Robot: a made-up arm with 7 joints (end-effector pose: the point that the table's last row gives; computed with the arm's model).
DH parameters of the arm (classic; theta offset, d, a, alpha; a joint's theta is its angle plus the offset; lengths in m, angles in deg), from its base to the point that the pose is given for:
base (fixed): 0 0.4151 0.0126 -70
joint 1: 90 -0.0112 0.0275 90
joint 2: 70 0.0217 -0.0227 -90
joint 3: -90 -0.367 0.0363 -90
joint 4: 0 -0.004 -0.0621 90
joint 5: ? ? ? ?
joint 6: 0 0.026 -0.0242 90
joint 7: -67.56 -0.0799 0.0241 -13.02
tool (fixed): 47.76 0.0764 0 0
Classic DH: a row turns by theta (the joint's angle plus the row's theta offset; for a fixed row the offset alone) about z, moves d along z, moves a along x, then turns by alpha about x.
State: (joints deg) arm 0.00 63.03 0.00 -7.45 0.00 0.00 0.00
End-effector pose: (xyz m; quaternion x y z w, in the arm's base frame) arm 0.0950 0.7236 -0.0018 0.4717 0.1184 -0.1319 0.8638
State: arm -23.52 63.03 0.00 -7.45 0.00 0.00 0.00
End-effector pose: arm 0.3432 0.6942 0.0790 0.4953 -0.0824 -0.0991 0.8591
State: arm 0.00 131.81 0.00 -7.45 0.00 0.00 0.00
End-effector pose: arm 0.0950 0.6222 0.9209 0.8771 0.1723 -0.0420 0.4464
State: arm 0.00 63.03 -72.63 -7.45 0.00 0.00 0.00
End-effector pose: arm 0.0584 0.6954 -0.0573 0.3422 0.4247 -0.5873 0.5980
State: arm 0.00 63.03 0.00 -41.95 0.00 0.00 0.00
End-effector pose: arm 0.3481 0.6401 0.0407 0.4995 -0.1277 -0.2909 0.8060
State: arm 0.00 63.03 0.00 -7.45 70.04 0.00 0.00
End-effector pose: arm 0.0675 0.7354 0.0134 0.3583 -0.2291 0.3452 0.8366
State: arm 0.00 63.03 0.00 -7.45 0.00 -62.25 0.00
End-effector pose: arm 0.0988 0.7198 0.0001 0.4893 -0.3184 -0.4003 0.7064
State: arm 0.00 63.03 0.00 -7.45 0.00 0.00 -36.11
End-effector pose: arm 0.0810 0.7199 -0.0131 0.4635 0.2888 -0.3703 0.7515
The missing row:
joint 5: 0 -0.4484 0.0264 -90
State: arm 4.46 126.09 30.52 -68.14 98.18 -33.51 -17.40
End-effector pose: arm 0.4230 0.3683 0.8841 0.4550 -0.8247 -0.2126 0.2601
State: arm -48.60 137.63 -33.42 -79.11 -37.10 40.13 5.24
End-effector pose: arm 0.3315 0.4296 0.8594 0.9588 0.2032 -0.0841 0.1798
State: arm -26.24 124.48 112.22 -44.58 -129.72 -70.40 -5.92
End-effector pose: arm -0.2257 0.4833 0.9593 0.9242 0.2218 -0.2395 0.1980
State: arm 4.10 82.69 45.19 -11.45 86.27 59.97 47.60
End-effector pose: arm 0.0144 0.8262 0.2954 -0.2639 -0.3873 0.7527 0.4624
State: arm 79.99 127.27 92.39 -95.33 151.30 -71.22 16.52
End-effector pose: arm 0.5495 0.2099 0.5866 -0.2803 -0.9036 0.1931 0.2601
